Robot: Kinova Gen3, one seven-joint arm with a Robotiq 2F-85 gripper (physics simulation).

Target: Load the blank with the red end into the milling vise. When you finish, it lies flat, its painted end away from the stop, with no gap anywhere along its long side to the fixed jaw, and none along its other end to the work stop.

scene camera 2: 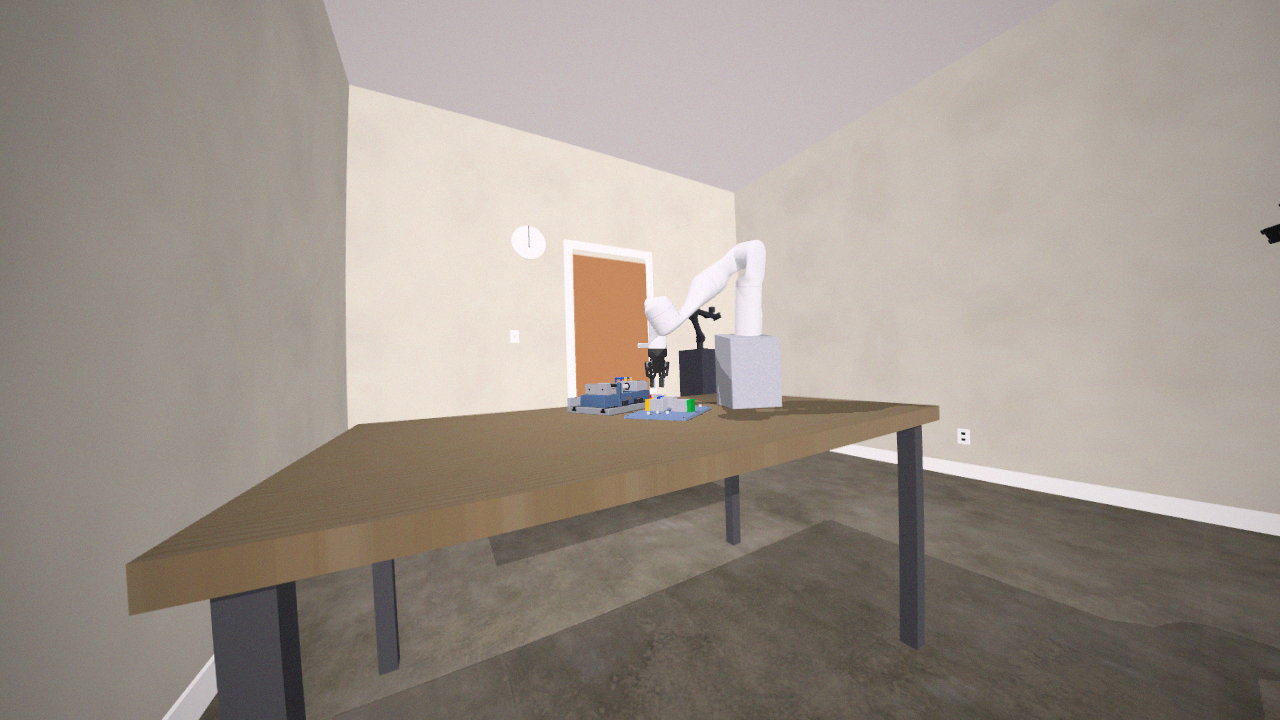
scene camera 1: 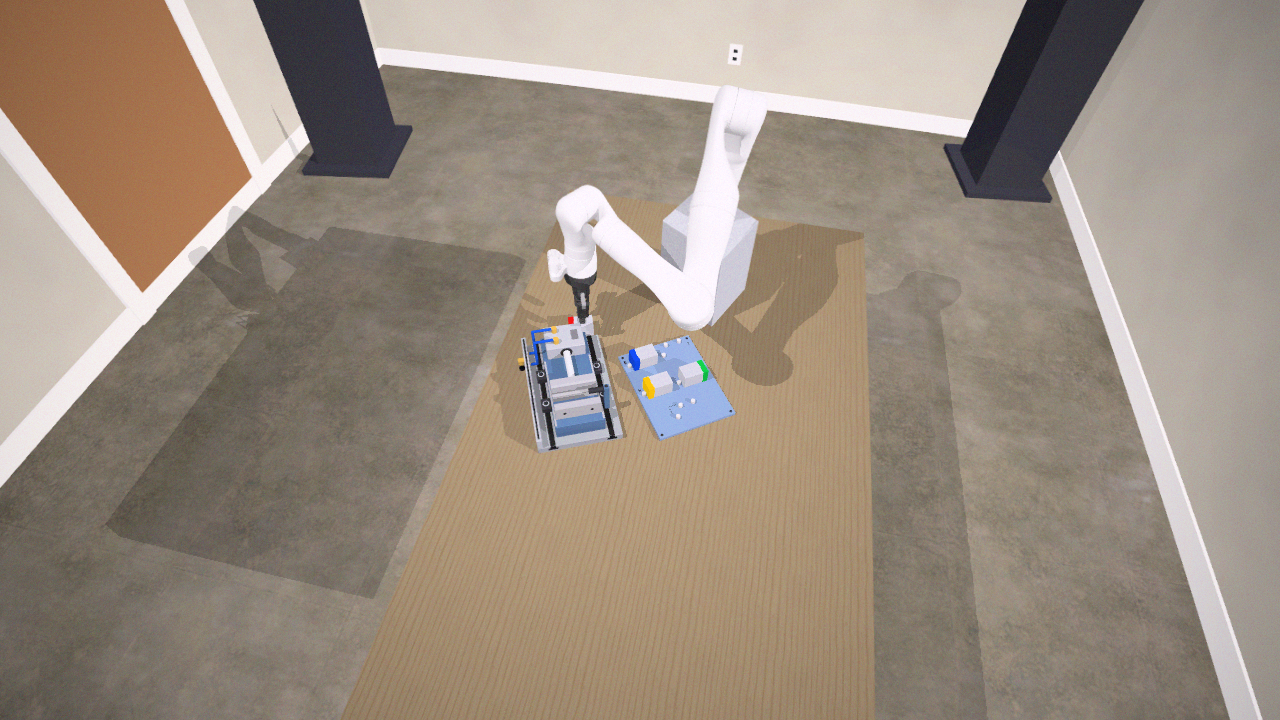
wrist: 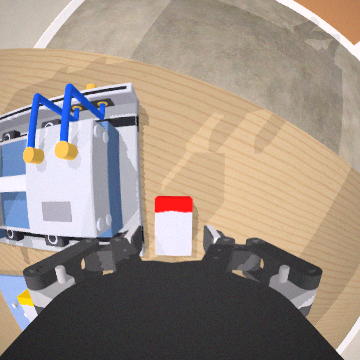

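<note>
The blank with the red end [scene camera 1: 571,319] [wrist: 173,232] lies flat on the table beside the vise's end; in the wrist view its red end points up. My gripper [scene camera 1: 582,318] [scene camera 2: 657,383] [wrist: 172,235] is partly open, one finger on each side of the blank, with a gap at both sides. The left finger is between the blank and the vise. The milling vise [scene camera 1: 565,340] [scene camera 2: 617,399] [wrist: 60,187] stands on a grey base. In scene camera 1 the jaw block with two holes [scene camera 1: 578,410] is beyond the jaw gap, and a dark stop arm [scene camera 1: 597,391] reaches into it.
Blue handles with yellow knobs [wrist: 66,150] rise from the vise close to the gripper. A blue board [scene camera 1: 707,407] [wrist: 10,290] beside the vise holds a blue-ended blank [scene camera 1: 644,357], a yellow-ended blank [scene camera 1: 658,385] and a green-ended blank [scene camera 1: 692,373], among small white pegs.
</note>
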